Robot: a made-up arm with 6 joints.
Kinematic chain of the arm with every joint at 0, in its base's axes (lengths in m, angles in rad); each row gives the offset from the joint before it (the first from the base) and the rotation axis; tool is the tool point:
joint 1: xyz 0 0 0.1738 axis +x
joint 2: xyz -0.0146 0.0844 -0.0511 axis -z
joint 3: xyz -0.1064 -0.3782 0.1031 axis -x
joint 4: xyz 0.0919 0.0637 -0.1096 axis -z
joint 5: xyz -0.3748 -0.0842 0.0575 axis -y
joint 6: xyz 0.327 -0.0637 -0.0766 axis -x
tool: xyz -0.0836 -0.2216 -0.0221
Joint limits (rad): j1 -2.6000..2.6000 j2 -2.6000..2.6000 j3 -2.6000..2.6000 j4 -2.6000..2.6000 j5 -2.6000..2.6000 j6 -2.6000..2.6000
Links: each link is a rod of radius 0.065 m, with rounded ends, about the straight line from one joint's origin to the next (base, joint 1, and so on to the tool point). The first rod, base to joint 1, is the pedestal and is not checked.
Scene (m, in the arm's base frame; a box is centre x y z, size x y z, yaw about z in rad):
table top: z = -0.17
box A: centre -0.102 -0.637 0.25 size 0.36 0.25 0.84 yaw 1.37
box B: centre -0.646 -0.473 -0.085 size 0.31 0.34 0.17 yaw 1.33
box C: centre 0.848 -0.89 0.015 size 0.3 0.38 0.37 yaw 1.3
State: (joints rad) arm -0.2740 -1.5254 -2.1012 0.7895 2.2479 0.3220
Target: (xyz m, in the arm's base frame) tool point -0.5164 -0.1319 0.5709
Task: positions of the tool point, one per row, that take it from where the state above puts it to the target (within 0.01 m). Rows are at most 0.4 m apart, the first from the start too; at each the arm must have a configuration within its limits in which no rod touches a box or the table.
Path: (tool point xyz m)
1: 0.7568 -0.3367 0.4445
2: 0.9166 -0.0704 0.4089
3: 0.9746 0.2587 0.3400
4: 0.9339 -0.0976 0.3921
5: 0.7309 -0.3575 0.5559
6: 0.4104 -0.4538 0.7382
7: 0.0435 -0.3943 0.8335
8: -0.2889 -0.2533 0.7756
9: -0.5164 -0.1319 0.5709

